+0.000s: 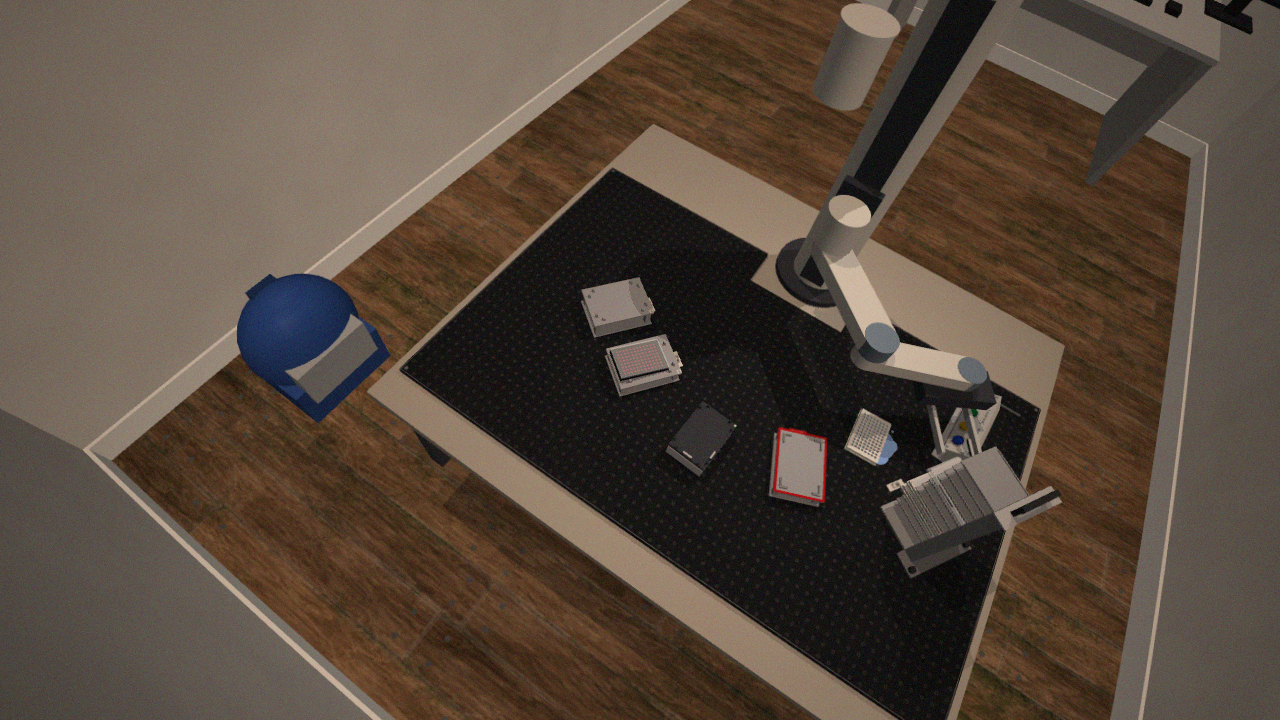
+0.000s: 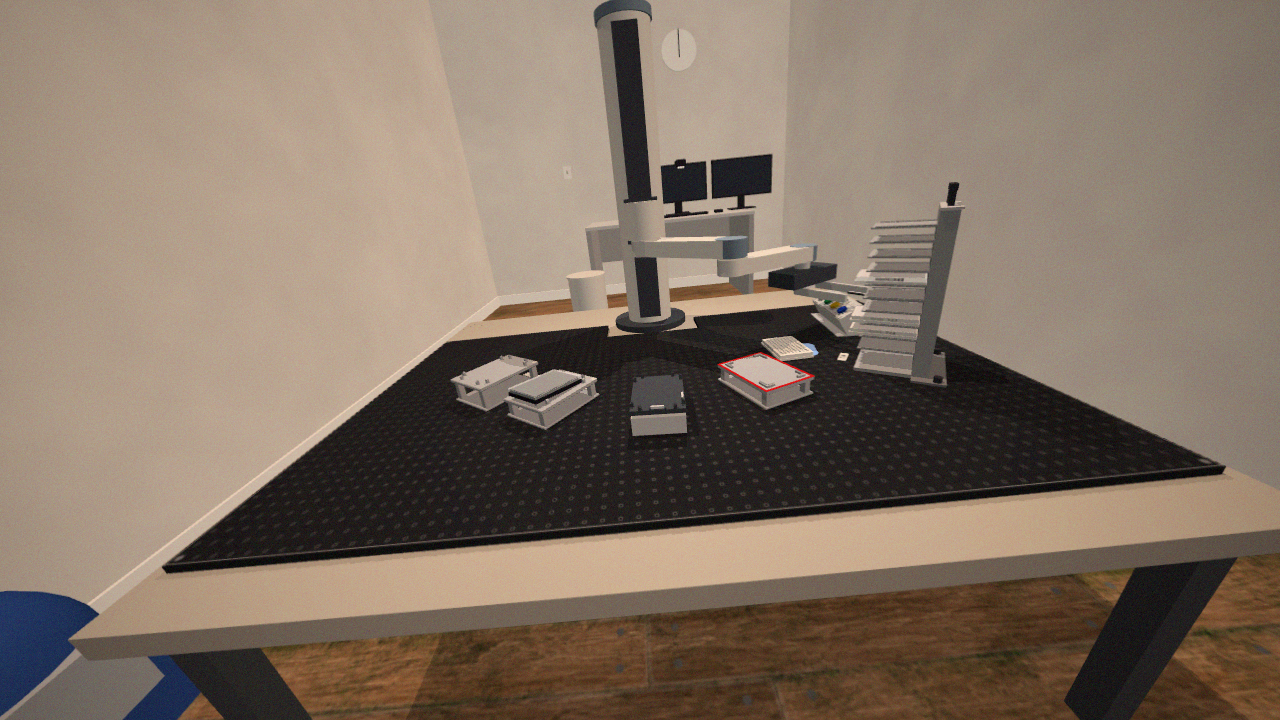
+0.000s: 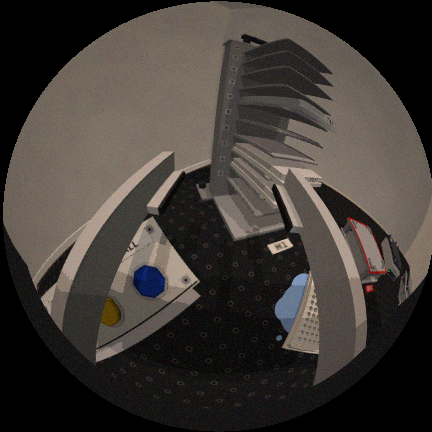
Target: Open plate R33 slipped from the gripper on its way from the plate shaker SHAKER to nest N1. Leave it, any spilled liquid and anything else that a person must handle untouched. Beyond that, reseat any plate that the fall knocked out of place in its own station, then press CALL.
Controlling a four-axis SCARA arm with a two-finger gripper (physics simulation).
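Places are measured from the arm's base along level axes (x back, y right, z up), in metres.
Where they show: gripper, fingertip midpoint: (image 1: 959,455) (image 2: 857,294) (image 3: 230,168); arm's base, origin of the base link: (image 1: 815,273) (image 2: 650,321).
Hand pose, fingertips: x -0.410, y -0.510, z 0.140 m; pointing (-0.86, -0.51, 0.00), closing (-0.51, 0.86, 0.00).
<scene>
Things, the pixels of their top centre, and the offset from my fingertips. "*": a spot on its surface instead.
- open plate R33, middle of its top: (image 3: 326,310) (image 1: 869,435) (image 2: 786,345) dx -0.008, dy +0.175, dz -0.113 m
- pale blue spill, middle of its top: (image 3: 287,308) (image 1: 890,445) dx +0.007, dy +0.116, dz -0.126 m
- button panel, middle of its top: (image 3: 67,290) (image 1: 981,422) (image 2: 840,296) dx +0.155, dy -0.039, dz -0.044 m
- blue button, middle of its top: (image 3: 143,275) (image 1: 960,439) dx +0.082, dy -0.010, dz -0.053 m
- plate with pinkish wells, middle of its top: (image 2: 544,379) (image 1: 640,356) dx -0.197, dy +0.757, dz -0.060 m
- red-edged station, middle of its top: (image 2: 763,367) (image 1: 802,462) (image 3: 371,242) dx -0.195, dy +0.295, dz -0.082 m
- bare pale station, middle of its top: (image 2: 494,366) (image 1: 617,298) dx -0.085, dy +0.902, dz -0.061 m
- H1 tag, surface spot: (image 3: 280,246) * dx -0.082, dy +0.067, dz -0.126 m
The open plate R33 (image 1: 869,436) (image 2: 787,347) (image 3: 309,320) lies on the dark mat, with a pale blue spill (image 1: 887,450) (image 2: 811,350) (image 3: 287,305) beside and partly under it. The button panel (image 3: 172,260) has a blue button (image 1: 957,439) (image 3: 149,281) near a partly hidden label ending in "ALL". My gripper (image 1: 950,447) (image 3: 230,168) is shut to its narrow stance, empty, above the mat between panel and spill. A plate with pinkish wells (image 1: 641,360) (image 2: 546,385) is on a pale station; its exact seating is unclear. The dark station, apparently SHAKER (image 1: 702,436) (image 2: 657,394), bears no visible plate.
The shelf rack (image 1: 995,483) (image 2: 935,286) (image 3: 218,125) rises beyond the panel and holds several plates; their seating is unclear. A red-edged station (image 1: 799,465) (image 2: 765,369) (image 3: 367,245) and a bare pale station (image 1: 617,304) (image 2: 494,376) stand on the mat. An H1 tag (image 3: 280,246) lies before the rack.
</scene>
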